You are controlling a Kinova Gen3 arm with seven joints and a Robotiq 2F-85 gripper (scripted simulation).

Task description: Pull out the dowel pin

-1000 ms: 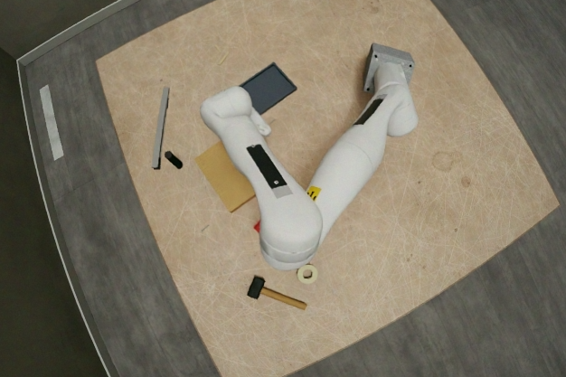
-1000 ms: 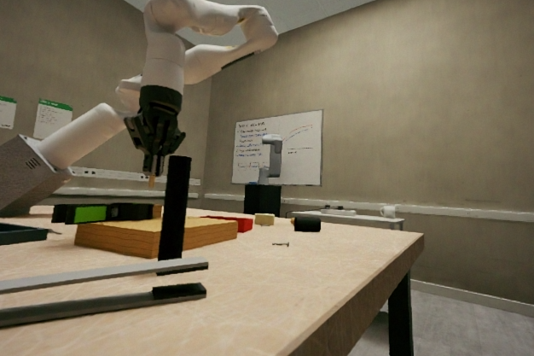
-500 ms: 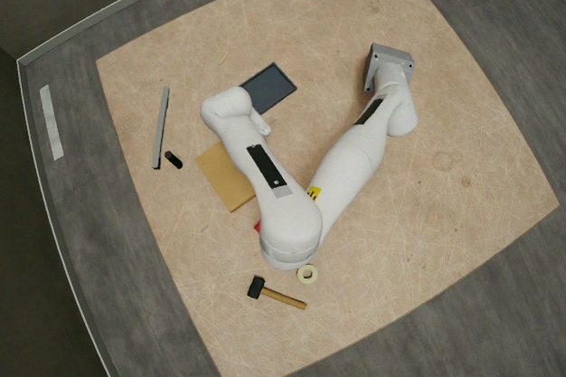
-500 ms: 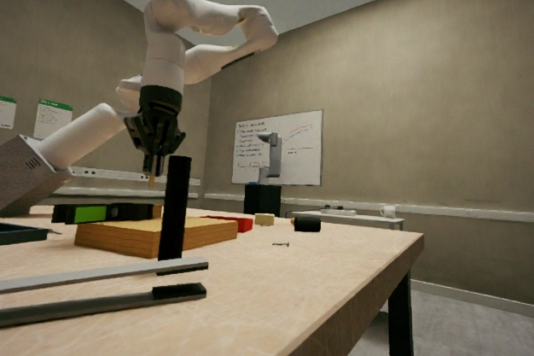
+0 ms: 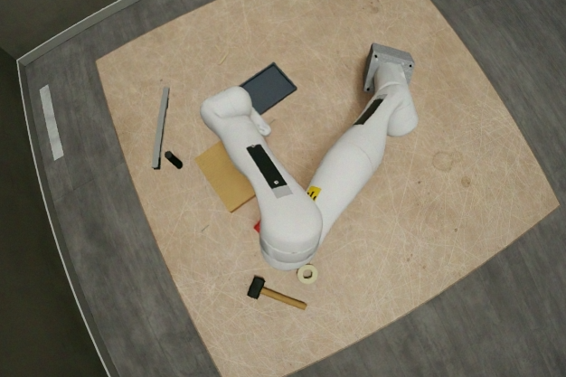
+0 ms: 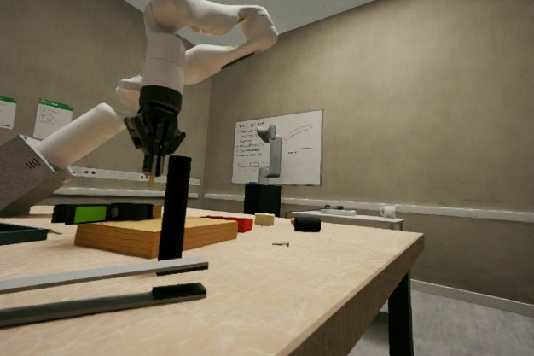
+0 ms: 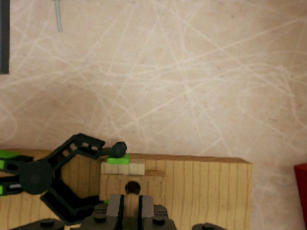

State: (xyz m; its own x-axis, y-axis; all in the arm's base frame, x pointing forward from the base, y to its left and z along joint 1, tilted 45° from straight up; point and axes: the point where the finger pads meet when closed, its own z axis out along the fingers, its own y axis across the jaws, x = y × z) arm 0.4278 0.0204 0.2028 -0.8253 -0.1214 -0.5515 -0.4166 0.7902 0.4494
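My gripper is now 20 mm above the dowel pin. From my hand the other things lie so: wooden bench board: 100 mm below, 50 mm ahead, 20 mm to the left; then small wooden block: 80 mm below; then red block: 190 mm to the left, 120 mm below, 60 mm behind.
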